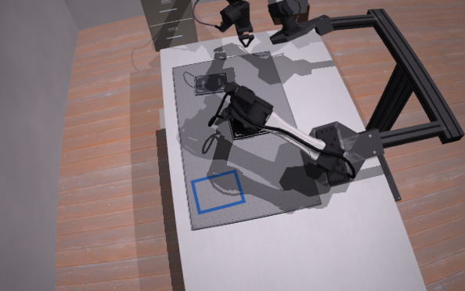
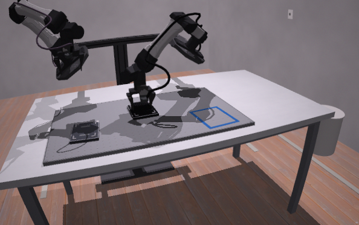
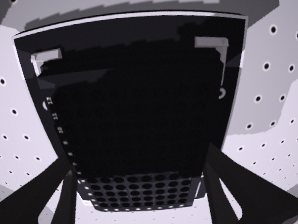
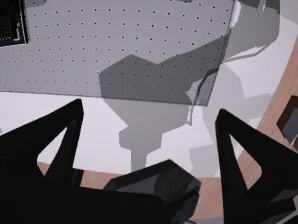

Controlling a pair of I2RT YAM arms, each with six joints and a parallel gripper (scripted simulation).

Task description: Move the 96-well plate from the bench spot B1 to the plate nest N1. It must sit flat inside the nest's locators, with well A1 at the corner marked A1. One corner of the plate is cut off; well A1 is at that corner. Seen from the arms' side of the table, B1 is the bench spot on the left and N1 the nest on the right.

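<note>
Right now the black 96-well plate is right at my left hand. Also, from my left hand: nest N1: 27 cm to the right, 15 cm ahead, 2 cm below.
</note>
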